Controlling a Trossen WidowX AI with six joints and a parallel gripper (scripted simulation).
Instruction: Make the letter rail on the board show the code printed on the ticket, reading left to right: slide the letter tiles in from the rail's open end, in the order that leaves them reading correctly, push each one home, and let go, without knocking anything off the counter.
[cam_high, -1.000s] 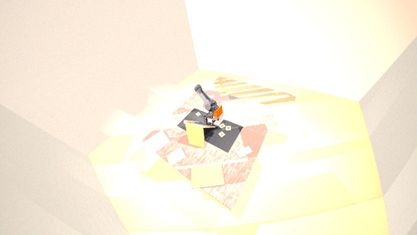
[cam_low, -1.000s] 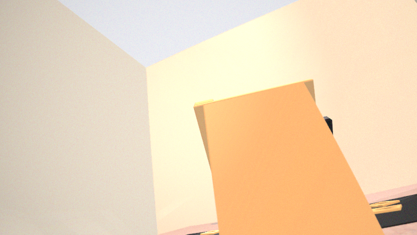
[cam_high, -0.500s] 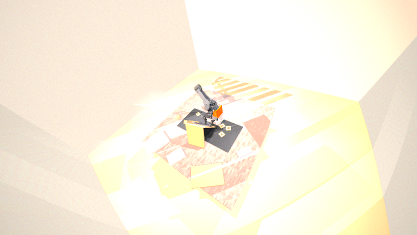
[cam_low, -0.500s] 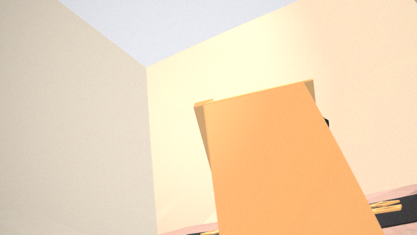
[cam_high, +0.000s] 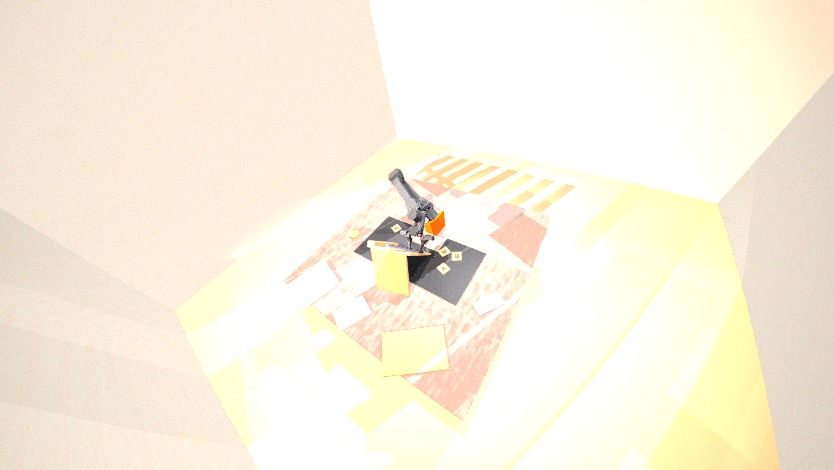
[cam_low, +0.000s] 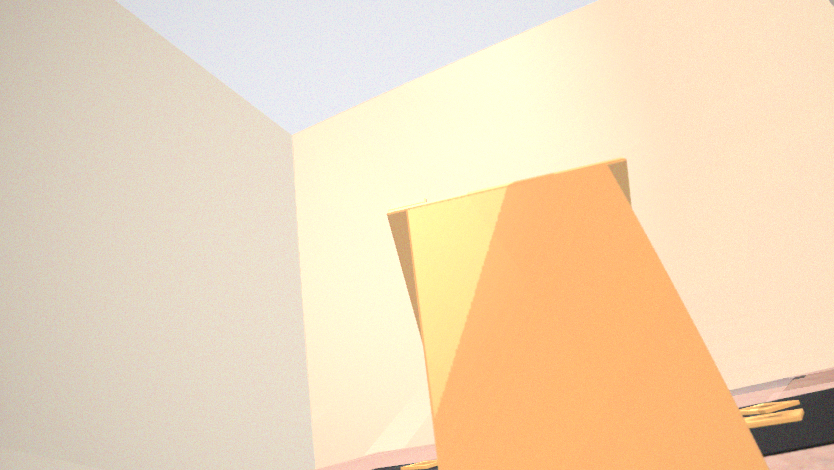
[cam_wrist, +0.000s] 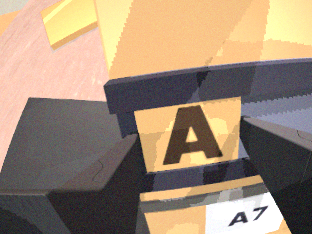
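My gripper tip is 40 mm past the white ticket, 70 mm to the left of it and 80 mm above it. Round my gripper tip: letter tile (right at my gripper tip); then flat yellow slab (360 mm ahead, 310 mm to the left, 150 mm below); then black mat (110 mm behind, 100 mm to the right, 160 mm below).
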